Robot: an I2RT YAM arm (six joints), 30 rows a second.
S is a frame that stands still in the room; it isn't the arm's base.
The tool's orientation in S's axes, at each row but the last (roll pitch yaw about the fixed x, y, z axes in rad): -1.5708, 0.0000, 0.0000; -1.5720, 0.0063, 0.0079; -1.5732, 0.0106, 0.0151; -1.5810, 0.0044, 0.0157; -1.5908, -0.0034, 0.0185; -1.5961, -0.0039, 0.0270; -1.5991, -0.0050, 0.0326
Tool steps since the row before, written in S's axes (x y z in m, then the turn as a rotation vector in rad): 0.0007, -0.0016, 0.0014, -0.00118, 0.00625, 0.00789; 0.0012, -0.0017, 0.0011, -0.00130, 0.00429, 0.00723; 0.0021, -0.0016, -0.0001, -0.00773, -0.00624, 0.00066; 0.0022, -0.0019, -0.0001, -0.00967, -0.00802, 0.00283; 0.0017, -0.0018, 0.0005, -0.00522, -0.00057, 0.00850; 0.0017, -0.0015, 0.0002, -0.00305, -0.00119, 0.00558; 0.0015, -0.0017, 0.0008, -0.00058, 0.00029, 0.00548
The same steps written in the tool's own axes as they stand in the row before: 0.0007, -0.0014, -0.0016, -0.00118, -0.00789, 0.00625; 0.0012, -0.0011, -0.0017, -0.00131, -0.00723, 0.00429; 0.0021, 0.0001, -0.0016, -0.00783, -0.00056, -0.00612; 0.0022, 0.0001, -0.0019, -0.00981, -0.00271, -0.00790; 0.0017, -0.0005, -0.0018, -0.00520, -0.00851, -0.00064; 0.0017, -0.0002, -0.0015, -0.00306, -0.00556, -0.00125; 0.0014, -0.0007, -0.0018, -0.00054, -0.00549, 0.00015
